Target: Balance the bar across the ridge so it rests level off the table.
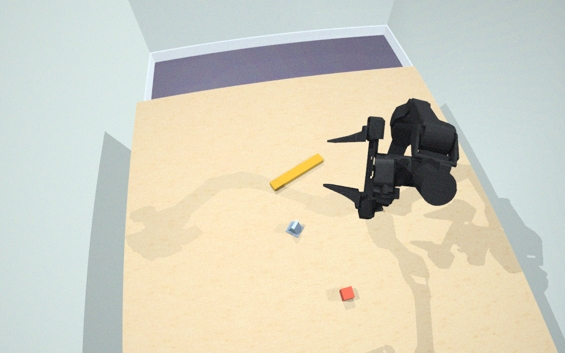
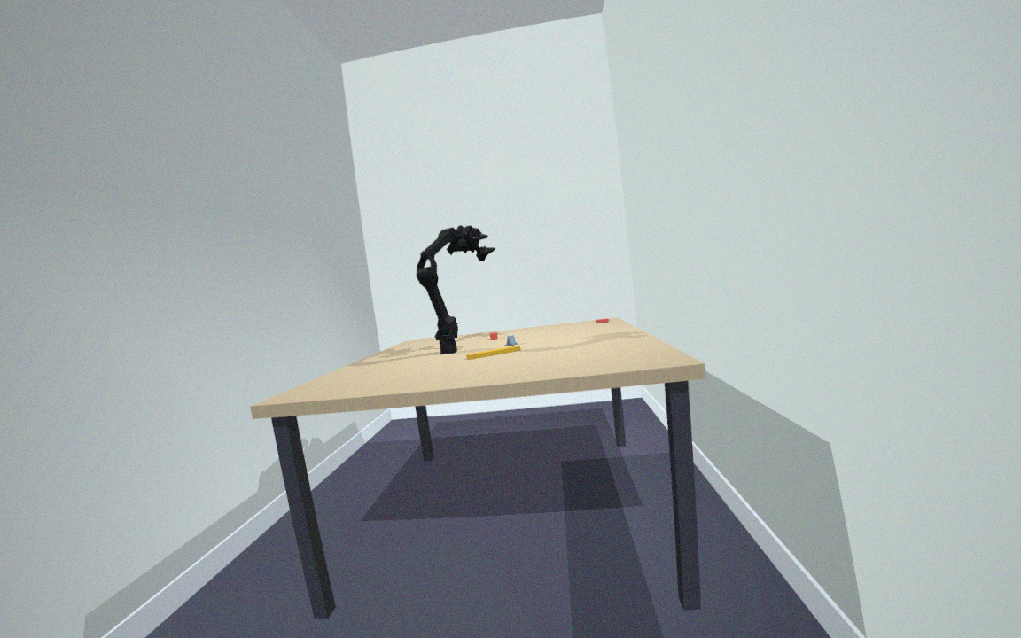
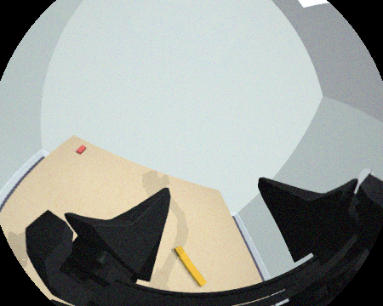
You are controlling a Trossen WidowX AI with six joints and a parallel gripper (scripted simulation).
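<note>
My gripper tip is now 1 cm past the yellow bar, 25 cm to the left of it and 45 cm above it. Also, from my gripper tip: red cube (7 cm behind, 19 cm to the left, 44 cm below).
</note>
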